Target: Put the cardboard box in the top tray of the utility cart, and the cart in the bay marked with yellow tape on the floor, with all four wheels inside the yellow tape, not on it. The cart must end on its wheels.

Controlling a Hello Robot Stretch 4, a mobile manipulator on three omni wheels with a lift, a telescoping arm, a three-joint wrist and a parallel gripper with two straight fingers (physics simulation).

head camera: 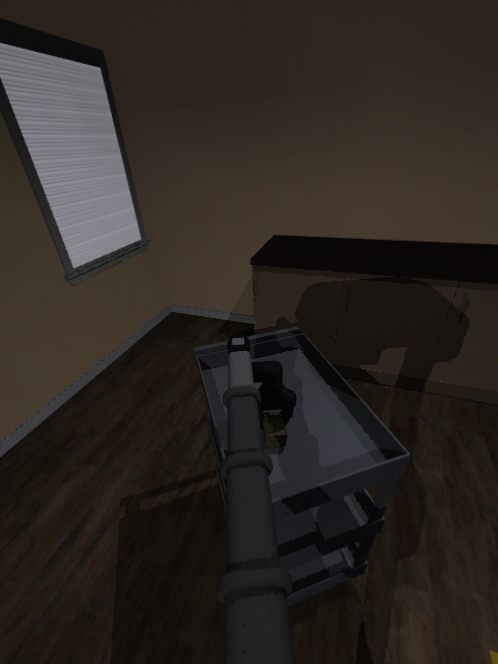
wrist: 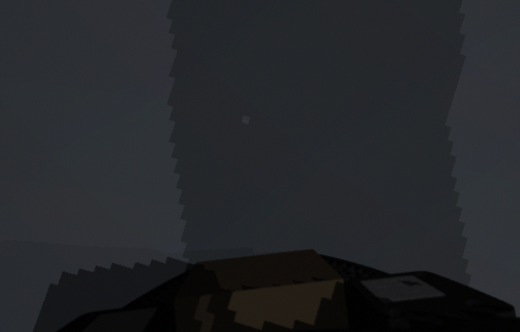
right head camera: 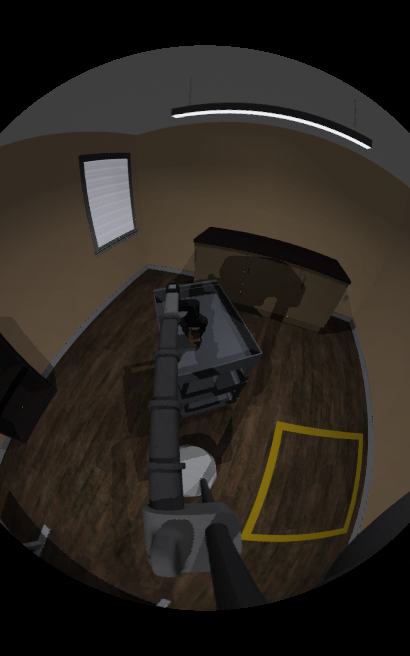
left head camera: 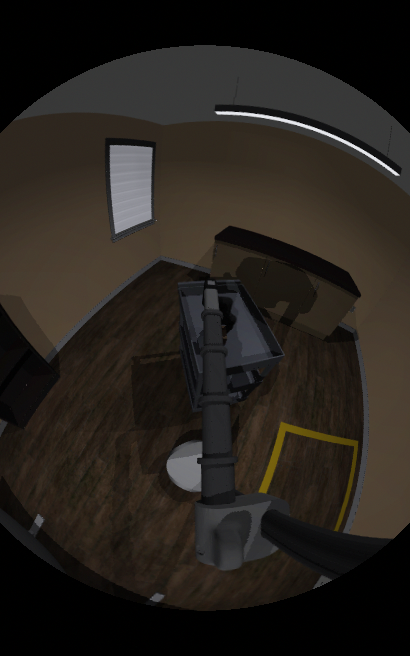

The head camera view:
my gripper: 272,426
brown cabinet: 409,314
window: 68,136
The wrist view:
my gripper: 258,285
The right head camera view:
yellow tape bay: 246,534
brown cabinet: 265,276
window: 105,178
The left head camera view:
yellow tape bay: 283,426
brown cabinet: 288,284
window: 129,163
